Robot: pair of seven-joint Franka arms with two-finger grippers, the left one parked.
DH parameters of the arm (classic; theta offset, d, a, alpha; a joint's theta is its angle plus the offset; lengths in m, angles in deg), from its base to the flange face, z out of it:
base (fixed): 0 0 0 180
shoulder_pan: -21.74 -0.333 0 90
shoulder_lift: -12.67 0 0 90
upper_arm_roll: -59.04 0.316 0.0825 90
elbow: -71.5 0 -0.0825 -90
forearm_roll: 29.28 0.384 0 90
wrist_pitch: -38.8 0 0.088 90
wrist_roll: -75.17 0.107 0 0
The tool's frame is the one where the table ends.
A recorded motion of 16 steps. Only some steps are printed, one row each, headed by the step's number.
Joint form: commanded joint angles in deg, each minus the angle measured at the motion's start. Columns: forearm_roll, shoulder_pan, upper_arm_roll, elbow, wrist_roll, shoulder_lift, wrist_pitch.
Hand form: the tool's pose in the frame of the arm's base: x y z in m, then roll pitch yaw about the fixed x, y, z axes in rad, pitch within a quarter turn. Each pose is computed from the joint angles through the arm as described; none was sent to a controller.
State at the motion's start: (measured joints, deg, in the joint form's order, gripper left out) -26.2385 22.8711 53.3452 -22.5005 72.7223 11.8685 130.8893
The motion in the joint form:
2: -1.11 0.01 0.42 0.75 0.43 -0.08 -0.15
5: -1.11 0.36 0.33 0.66 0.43 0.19 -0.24
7: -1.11 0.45 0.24 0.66 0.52 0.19 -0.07
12: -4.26 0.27 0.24 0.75 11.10 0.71 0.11
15: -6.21 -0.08 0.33 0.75 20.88 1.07 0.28
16: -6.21 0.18 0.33 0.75 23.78 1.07 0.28
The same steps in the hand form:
2: 0.5488 -0.0586 0.6092 -3.1063 0.0063 -0.0779
5: 0.5494 -0.0628 0.6057 -3.1064 0.0142 -0.0855
7: 0.5495 -0.0646 0.6059 -3.1065 0.0113 -0.0903
12: 0.5519 -0.0686 0.6019 3.1182 0.0134 -0.2698
15: 0.5540 -0.0679 0.5988 3.0824 0.0015 -0.4309
16: 0.5537 -0.0704 0.5988 3.0824 -0.0015 -0.4860

